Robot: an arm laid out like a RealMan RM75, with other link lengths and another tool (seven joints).
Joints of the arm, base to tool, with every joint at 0 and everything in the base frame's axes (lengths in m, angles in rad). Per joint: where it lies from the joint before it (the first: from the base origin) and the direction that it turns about. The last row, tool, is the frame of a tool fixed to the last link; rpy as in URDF.
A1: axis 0 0 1 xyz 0 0 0.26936
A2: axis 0 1 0 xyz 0 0 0
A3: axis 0 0 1 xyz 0 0 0.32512
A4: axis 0 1 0 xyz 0 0 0
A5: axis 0 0 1 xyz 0 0 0.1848
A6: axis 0 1 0 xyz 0 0 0
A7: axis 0 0 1 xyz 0 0 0.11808
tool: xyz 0.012 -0.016 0.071 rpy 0 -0.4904 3.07
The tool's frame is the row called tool.
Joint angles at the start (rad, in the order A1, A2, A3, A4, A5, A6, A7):
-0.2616 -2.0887 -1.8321 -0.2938 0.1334 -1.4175 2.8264
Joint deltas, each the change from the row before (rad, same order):
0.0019 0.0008 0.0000 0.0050 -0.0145 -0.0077 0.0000
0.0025 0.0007 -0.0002 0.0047 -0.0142 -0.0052 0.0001
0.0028 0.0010 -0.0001 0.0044 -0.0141 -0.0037 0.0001
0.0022 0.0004 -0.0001 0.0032 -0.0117 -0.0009 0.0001
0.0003 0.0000 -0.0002 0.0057 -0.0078 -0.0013 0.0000
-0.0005 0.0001 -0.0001 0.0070 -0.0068 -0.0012 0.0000
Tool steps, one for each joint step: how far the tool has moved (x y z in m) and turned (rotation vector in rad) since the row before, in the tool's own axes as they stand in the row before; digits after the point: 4 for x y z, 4 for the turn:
-0.0021 0.0030 -0.0012 -0.0126 -0.0067 0.0049
-0.0018 0.0033 -0.0015 -0.0135 -0.0043 0.0058
-0.0017 0.0035 -0.0016 -0.0137 -0.0030 0.0065
-0.0010 0.0029 -0.0014 -0.0121 -0.0009 0.0055
-0.0003 0.0018 -0.0013 -0.0087 0.0013 0.0031
0.0001 0.0015 -0.0013 -0.0078 0.0025 0.0026

